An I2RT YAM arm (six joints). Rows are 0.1 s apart.
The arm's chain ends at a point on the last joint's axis. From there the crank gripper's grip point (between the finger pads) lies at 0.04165 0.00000 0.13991 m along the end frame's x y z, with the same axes.
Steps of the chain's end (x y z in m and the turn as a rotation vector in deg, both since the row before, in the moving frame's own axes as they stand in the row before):
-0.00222, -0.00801, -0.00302, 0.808, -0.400, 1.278
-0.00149, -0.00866, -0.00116, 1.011, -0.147, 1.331
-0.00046, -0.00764, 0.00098, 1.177, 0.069, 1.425
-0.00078, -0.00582, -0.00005, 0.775, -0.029, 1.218
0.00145, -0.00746, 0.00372, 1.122, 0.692, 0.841
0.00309, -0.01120, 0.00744, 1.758, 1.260, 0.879
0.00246, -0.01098, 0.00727, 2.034, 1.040, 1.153
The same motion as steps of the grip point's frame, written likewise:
-0.00319, -0.00907, -0.00274, 0.808, -0.400, 1.278
-0.00183, -0.01017, -0.00107, 1.011, -0.147, 1.331
-0.00027, -0.00948, 0.00091, 1.177, 0.069, 1.425
-0.00084, -0.00683, -0.00004, 0.775, -0.029, 1.218
0.00315, -0.00957, 0.00319, 1.122, 0.692, 0.841
0.00618, -0.01482, 0.00643, 1.758, 1.260, 0.879
0.00503, -0.01507, 0.00642, 2.034, 1.040, 1.153

